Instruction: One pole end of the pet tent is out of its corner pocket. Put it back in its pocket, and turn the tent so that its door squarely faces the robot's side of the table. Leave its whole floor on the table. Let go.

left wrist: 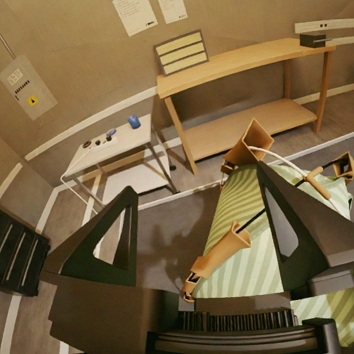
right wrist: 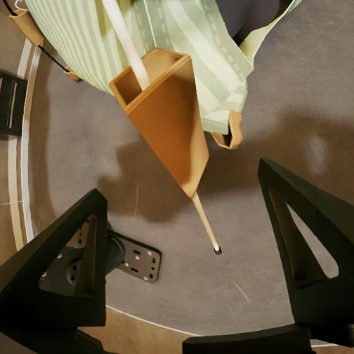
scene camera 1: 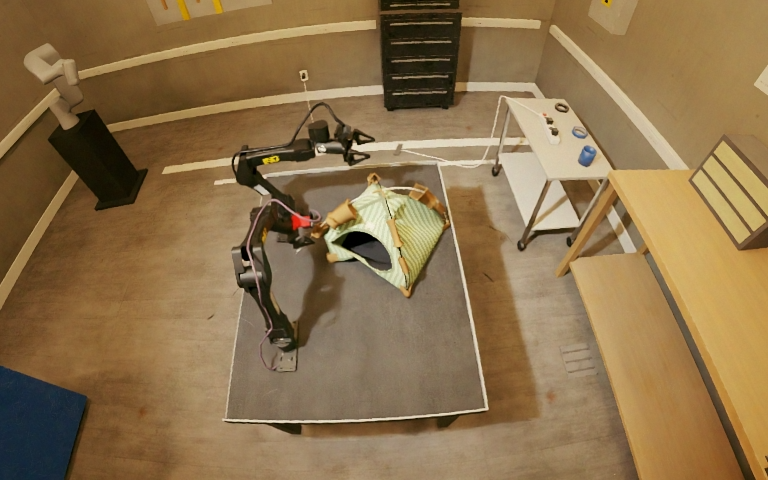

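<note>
The green striped tent (scene camera 1: 427, 240) (left wrist: 240, 270) (right wrist: 175, 25) stands on the table, its dark door opening (scene camera 1: 368, 250) toward the lower left in the scene view. A pale pole (right wrist: 122, 37) runs through a tan funnel-shaped sleeve (scene camera 1: 318, 229) (right wrist: 167, 130). Its bare end (right wrist: 217, 248) sticks out into the air, apart from the small tan corner pocket (scene camera 1: 331, 257) (right wrist: 234, 131). My right gripper (scene camera 1: 312, 234) (right wrist: 173, 181) is open around the region of the sleeve and pole end, holding nothing. My left gripper (scene camera 1: 370, 147) (left wrist: 189, 179) is open and empty above the table's far edge, beyond the tent.
The grey table (scene camera 1: 368, 362) has a white edge. Another large tan sleeve (scene camera 1: 341, 213) sits on the tent's near-left side. A white cart (scene camera 1: 523, 127) (left wrist: 120, 145), a wooden bench (scene camera 1: 651, 237) (left wrist: 225, 70) and a black drawer cabinet (scene camera 1: 420, 67) (left wrist: 22, 255) stand off the table.
</note>
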